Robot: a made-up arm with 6 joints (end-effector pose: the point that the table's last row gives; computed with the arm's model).
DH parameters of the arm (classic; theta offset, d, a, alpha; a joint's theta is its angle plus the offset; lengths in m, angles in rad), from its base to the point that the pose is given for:
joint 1: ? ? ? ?
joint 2: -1.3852 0 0.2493 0
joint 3: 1.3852 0 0.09 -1.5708
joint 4: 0 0.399 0 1.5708
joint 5: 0 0 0.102 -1.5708
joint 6: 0 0.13 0 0
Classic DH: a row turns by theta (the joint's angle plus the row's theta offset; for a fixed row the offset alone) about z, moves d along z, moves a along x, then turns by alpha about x.
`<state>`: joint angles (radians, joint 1 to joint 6).
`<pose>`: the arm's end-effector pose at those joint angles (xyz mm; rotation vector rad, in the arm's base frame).
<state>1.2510 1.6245 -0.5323 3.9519 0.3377 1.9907</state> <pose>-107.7 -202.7 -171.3 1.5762 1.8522 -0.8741</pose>
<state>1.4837 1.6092 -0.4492 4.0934 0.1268 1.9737</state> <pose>-89.3 -229.6 -117.8 1.4132 1.7198 -1.0158</pose>
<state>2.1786 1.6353 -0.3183 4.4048 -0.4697 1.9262</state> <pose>-2.4 -246.5 -31.6 1.1342 1.3737 -1.0729</pose>
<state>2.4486 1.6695 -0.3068 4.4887 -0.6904 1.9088</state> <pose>33.6 -232.5 -21.7 1.0876 1.2945 -1.0207</pose>
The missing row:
joint 1: 0 0.191 0 -1.5708
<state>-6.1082 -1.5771 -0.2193 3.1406 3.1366 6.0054</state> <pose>-25.3 -4.4 483.5 0.4013 -1.7465 -0.0730</pose>
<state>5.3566 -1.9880 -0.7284 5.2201 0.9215 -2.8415</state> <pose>-74.6 38.4 671.6 0.9990 0.8938 -1.6400</pose>
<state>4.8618 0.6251 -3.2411 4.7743 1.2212 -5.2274</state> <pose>-29.8 -386.9 871.8 -0.0852 -1.3363 0.7590</pose>
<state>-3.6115 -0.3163 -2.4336 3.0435 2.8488 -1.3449</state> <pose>104.5 -67.9 804.8 2.3615 0.9583 0.5635</pose>
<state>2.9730 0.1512 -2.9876 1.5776 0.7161 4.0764</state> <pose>-165.0 19.6 991.3 0.7710 -0.1196 -0.6487</pose>
